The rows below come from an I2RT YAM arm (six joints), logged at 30 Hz.
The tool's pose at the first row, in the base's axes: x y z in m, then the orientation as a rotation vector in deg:
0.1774, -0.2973, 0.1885, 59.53, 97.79, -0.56
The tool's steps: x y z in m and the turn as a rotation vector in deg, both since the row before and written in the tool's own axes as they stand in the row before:
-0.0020, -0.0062, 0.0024, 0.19, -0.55, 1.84
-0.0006, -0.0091, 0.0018, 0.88, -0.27, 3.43
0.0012, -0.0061, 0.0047, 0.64, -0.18, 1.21
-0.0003, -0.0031, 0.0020, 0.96, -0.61, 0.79
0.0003, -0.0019, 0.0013, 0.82, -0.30, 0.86
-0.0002, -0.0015, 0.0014, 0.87, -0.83, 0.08
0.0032, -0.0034, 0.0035, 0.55, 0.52, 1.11
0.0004, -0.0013, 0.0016, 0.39, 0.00, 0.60
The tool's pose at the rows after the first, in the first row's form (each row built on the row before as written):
0.1754, -0.3035, 0.1862, 61.14, 96.35, 0.17
0.1710, -0.3102, 0.1815, 64.62, 94.38, 1.50
0.1707, -0.3151, 0.1754, 66.07, 93.65, 1.65
0.1702, -0.3180, 0.1731, 67.35, 92.83, 1.02
0.1699, -0.3194, 0.1713, 68.63, 92.21, 0.73
0.1699, -0.3210, 0.1700, 69.22, 91.59, -0.42
0.1704, -0.3224, 0.1644, 70.62, 91.46, 0.17
0.1707, -0.3236, 0.1627, 71.40, 91.16, 0.24

